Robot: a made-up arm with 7 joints. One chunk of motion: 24 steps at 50 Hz.
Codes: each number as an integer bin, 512 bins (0 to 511) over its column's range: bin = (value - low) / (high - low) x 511, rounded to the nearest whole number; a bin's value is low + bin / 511 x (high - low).
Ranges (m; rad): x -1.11..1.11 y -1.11..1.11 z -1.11..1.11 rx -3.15..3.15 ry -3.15..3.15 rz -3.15..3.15
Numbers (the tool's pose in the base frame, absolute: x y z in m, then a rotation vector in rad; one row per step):
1: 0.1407 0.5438 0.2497 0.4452 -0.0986 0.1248
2: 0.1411 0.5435 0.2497 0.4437 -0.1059 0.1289
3: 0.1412 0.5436 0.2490 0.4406 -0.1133 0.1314
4: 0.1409 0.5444 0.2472 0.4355 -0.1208 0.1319
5: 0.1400 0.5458 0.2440 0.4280 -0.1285 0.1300
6: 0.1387 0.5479 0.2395 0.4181 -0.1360 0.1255
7: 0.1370 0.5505 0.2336 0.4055 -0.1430 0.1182
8: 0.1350 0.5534 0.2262 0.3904 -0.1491 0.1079
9: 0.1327 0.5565 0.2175 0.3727 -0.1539 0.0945
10: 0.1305 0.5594 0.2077 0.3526 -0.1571 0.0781
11: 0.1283 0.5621 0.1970 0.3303 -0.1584 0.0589
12: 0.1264 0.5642 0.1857 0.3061 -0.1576 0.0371
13: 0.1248 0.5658 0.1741 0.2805 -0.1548 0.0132
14: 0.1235 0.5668 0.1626 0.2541 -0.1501 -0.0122
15: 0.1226 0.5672 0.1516 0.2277 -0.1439 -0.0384
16: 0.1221 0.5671 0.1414 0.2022 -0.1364 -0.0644
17: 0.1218 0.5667 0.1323 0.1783 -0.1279 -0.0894
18: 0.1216 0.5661 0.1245 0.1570 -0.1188 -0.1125
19: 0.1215 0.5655 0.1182 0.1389 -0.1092 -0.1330
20: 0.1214 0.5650 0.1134 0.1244 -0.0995 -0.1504
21: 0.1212 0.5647 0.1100 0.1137 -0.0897 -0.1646
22: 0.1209 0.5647 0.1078 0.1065 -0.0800 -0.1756
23: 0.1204 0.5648 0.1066 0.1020 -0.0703 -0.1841
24: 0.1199 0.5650 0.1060 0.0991 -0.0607 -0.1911
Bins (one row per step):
1: 288 381 313 292 248 266
2: 288 381 313 291 247 266
3: 288 381 313 291 246 266
4: 288 381 312 291 246 266
5: 288 381 312 290 245 266
6: 287 382 311 289 244 266
7: 287 382 309 288 244 265
8: 287 383 308 287 243 264
9: 286 384 306 286 243 263
10: 286 384 303 284 243 262
11: 285 385 301 282 243 260
12: 285 385 298 280 243 259
13: 284 386 296 278 243 257
14: 284 386 293 276 243 255
15: 284 386 290 274 244 252
16: 284 386 288 272 244 250
17: 284 386 286 270 245 248
18: 283 386 284 268 246 246
19: 283 386 283 267 247 245
20: 283 386 282 266 247 243
21: 283 385 281 265 248 242
22: 283 385 280 264 249 241
23: 283 386 280 264 250 241
24: 283 386 280 264 251 240

